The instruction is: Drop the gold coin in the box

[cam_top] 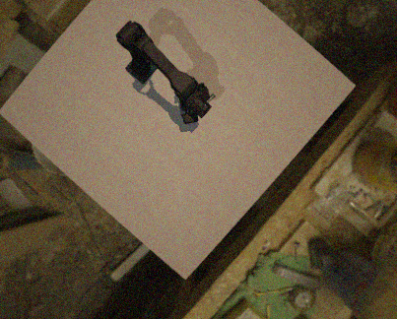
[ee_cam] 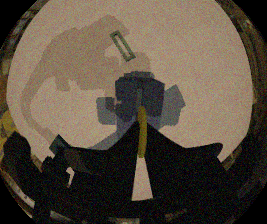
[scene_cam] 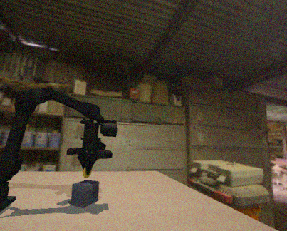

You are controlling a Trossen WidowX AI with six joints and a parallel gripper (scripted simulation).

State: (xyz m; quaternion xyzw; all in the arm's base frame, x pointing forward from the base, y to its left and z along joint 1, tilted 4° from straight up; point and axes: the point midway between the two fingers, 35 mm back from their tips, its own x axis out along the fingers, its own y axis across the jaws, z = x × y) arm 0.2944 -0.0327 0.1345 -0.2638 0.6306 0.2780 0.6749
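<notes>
The gold coin lies 1 cm above my gripper tip.
</notes>
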